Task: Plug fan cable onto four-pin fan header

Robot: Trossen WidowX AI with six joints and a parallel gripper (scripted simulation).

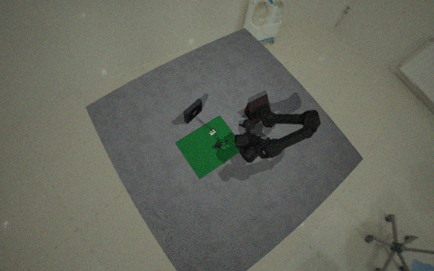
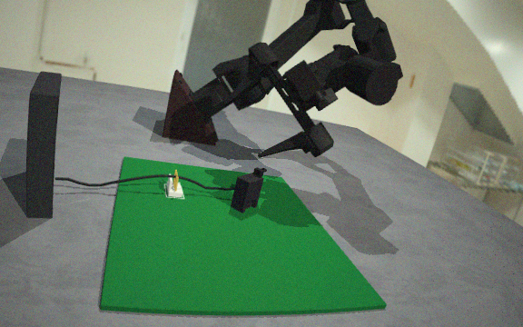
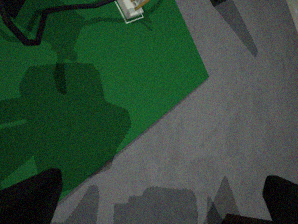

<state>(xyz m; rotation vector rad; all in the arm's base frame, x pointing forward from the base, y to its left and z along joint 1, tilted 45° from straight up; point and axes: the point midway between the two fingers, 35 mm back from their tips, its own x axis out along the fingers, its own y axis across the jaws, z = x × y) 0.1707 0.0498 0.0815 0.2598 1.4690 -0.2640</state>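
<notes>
Now: gripper tip 12 cm short of the dark fan cable plug, 1 cm to the right of it and 5 cm above it. From my gripper tip the other things lie so: white four-pin header: 11 cm ahead, 8 cm to the right, 7 cm below; then green board: 16 cm ahead, 1 cm to the right, 8 cm below; then black fan: 16 cm ahead, 21 cm to the right, 1 cm below.
</notes>
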